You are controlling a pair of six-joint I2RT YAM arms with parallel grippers.
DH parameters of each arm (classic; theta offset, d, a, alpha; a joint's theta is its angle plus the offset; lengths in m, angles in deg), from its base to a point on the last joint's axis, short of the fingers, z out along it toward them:
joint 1: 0 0.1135 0.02 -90
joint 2: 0 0 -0.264 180
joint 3: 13.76 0 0.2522 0
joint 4: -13.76 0 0.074 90
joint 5: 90 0 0 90
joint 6: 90 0.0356 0 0
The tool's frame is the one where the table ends.
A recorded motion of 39 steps. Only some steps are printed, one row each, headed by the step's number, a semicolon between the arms.
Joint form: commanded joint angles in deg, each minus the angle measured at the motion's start. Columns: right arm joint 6, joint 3, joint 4, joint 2, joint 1, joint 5; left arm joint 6, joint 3, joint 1, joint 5, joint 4, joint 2.
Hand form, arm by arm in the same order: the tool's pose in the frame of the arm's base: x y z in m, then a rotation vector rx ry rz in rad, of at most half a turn. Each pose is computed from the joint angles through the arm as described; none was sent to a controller.
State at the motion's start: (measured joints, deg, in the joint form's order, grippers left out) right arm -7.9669 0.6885 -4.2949 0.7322 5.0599 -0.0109; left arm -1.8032 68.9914 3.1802 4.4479 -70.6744 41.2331
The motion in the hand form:
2: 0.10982 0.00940 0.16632 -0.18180 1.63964 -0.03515; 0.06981 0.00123 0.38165 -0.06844 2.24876 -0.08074
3: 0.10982 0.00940 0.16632 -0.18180 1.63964 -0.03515; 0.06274 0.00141 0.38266 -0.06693 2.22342 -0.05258
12: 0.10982 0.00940 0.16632 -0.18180 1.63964 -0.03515; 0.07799 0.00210 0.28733 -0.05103 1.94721 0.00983
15: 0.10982 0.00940 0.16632 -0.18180 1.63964 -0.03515; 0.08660 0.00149 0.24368 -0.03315 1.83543 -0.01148
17: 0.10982 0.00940 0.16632 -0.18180 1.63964 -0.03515; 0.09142 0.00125 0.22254 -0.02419 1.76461 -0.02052
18: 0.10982 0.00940 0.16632 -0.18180 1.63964 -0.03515; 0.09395 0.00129 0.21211 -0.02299 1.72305 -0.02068
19: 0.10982 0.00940 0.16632 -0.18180 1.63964 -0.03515; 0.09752 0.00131 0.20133 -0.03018 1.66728 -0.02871
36: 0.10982 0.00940 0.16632 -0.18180 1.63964 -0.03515; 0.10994 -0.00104 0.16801 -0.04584 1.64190 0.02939
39: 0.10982 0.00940 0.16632 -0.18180 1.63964 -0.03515; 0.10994 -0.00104 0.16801 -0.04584 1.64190 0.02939
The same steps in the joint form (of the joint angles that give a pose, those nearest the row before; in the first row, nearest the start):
2: 0.31 -0.37 -0.22 -0.42 -0.22 -0.16; -0.53 -0.72 0.17 0.15 -0.04 -4.70
3: 0.31 -0.37 -0.22 -0.42 -0.22 -0.16; -0.11 -0.76 0.00 -1.12 -0.04 -6.23
12: 0.31 -0.37 -0.22 -0.42 -0.22 -0.16; 0.48 -32.70 -1.92 -5.07 29.03 -24.98
15: 0.31 -0.37 -0.22 -0.42 -0.22 -0.16; 0.48 -45.88 -1.92 -3.78 40.89 -32.72
17: 0.31 -0.37 -0.22 -0.42 -0.22 -0.16; 0.46 -52.52 -1.90 -3.17 47.54 -36.79
18: 0.31 -0.37 -0.22 -0.42 -0.22 -0.16; 0.44 -55.93 -1.90 -3.15 51.17 -38.95
19: 0.31 -0.37 -0.22 -0.42 -0.22 -0.16; -0.20 -59.80 -1.94 -3.17 56.07 -41.11
36: 0.31 -0.37 -0.22 -0.42 -0.22 -0.16; 0.96 -68.46 -5.27 -9.22 66.31 -40.94
39: 0.31 -0.37 -0.22 -0.42 -0.22 -0.16; 0.96 -68.46 -5.27 -9.22 66.31 -40.94

